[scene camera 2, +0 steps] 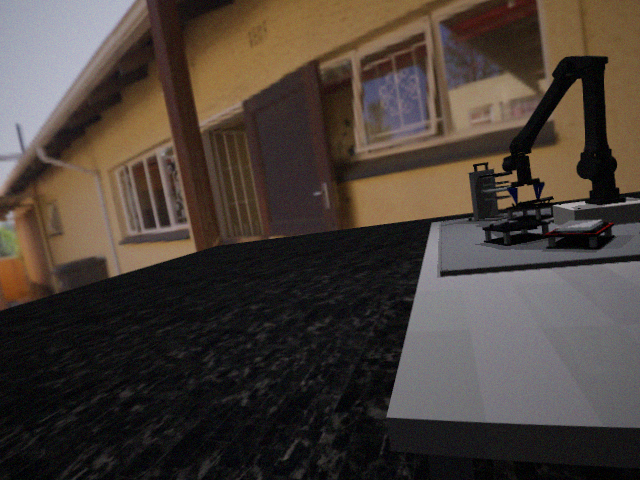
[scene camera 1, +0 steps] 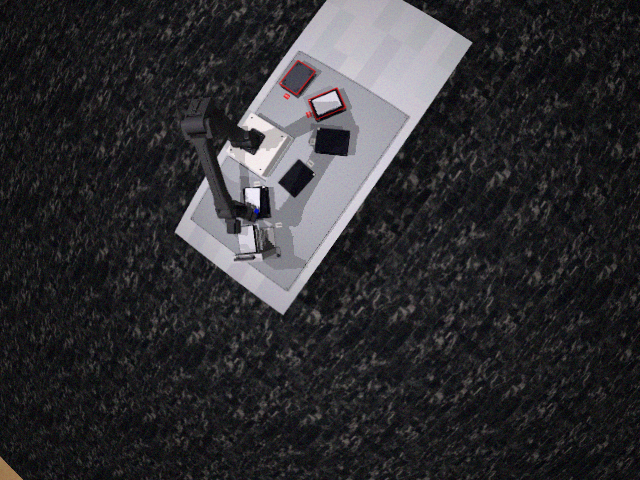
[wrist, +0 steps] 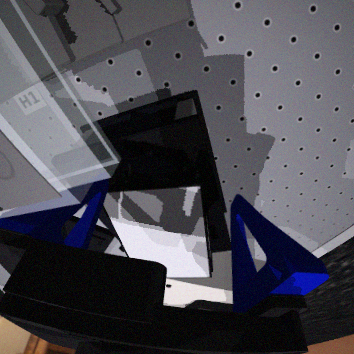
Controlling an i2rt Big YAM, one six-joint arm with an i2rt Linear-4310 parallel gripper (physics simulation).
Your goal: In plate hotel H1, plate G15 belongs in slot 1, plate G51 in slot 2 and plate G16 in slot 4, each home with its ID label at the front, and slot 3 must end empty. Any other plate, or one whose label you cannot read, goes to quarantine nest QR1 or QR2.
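Frame: origin at the arm's base, x right, y up, z back, level; metres.
Seen in the pictures: gripper, fingertip midpoint: (scene camera 1: 249, 210) (wrist: 171, 189); arm's base, origin of the base link: (scene camera 2: 604, 202) (scene camera 1: 253, 142).
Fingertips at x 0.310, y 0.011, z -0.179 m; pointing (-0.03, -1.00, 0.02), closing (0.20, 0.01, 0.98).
Observation:
Pixels of each thing's top centre, then the offset from my fingertips to it. "spot": a spot on its surface instead. Level surfaces: height alone.
- white-topped plate, middle of its top: (wrist: 161, 250) (scene camera 2: 533, 198) (scene camera 1: 251, 199) dx -0.057, dy +0.018, dz +0.012 m
- black nest, middle of its top: (wrist: 153, 228) (scene camera 2: 530, 201) (scene camera 1: 253, 202) dx -0.048, dy +0.004, dz +0.000 m
- hotel H1, surface spot: (scene camera 1: 245, 256) spot: dx +0.150, dy +0.175, dz -0.151 m
- light surface, surface spot: (scene camera 1: 246, 239) spot: dx +0.089, dy +0.150, dz -0.108 m
- white plate, middle of its top: (scene camera 2: 579, 223) (scene camera 1: 326, 102) dx -0.674, dy -0.017, dz -0.038 m
- red-rimmed quarantine nest, middle of its top: (scene camera 2: 579, 226) (scene camera 1: 326, 103) dx -0.674, dy -0.026, dz -0.038 m
- second red-rimmed nest, middle of its top: (scene camera 1: 297, 76) dx -0.722, dy -0.026, dz +0.176 m
- grey perforated board, its level: dy -0.071 m
- pale table, its level: dy -0.084 m
My gripper (scene camera 1: 251, 211) (scene camera 2: 526, 200) (wrist: 171, 189) is open and empty, its blue fingers apart on either side of a white-topped plate (scene camera 1: 251, 195) (wrist: 167, 235). That plate rests on a black nest (scene camera 1: 265, 202) (wrist: 212, 170) beside hotel H1 (scene camera 1: 245, 256) (scene camera 2: 481, 193). The H1 tag (wrist: 30, 101) shows through a clear panel in the wrist view. A light surface (scene camera 1: 246, 239) shows at the hotel; which slots hold plates I cannot tell. Another white plate (scene camera 1: 326, 102) (scene camera 2: 581, 226) sits in a red-rimmed quarantine nest (scene camera 1: 330, 116) (scene camera 2: 573, 235). A second red-rimmed nest (scene camera 1: 297, 78) shows no white plate. No plate label is readable.
Two black nests (scene camera 1: 331, 142) (scene camera 1: 296, 178) stand between the quarantine nests and the hotel side. The white base block (scene camera 1: 273, 152) (scene camera 2: 568, 212) carries the arm. The grey perforated board (scene camera 1: 356, 149) (wrist: 310, 95) lies on the pale table (scene camera 1: 413, 46) (scene camera 2: 506, 351).

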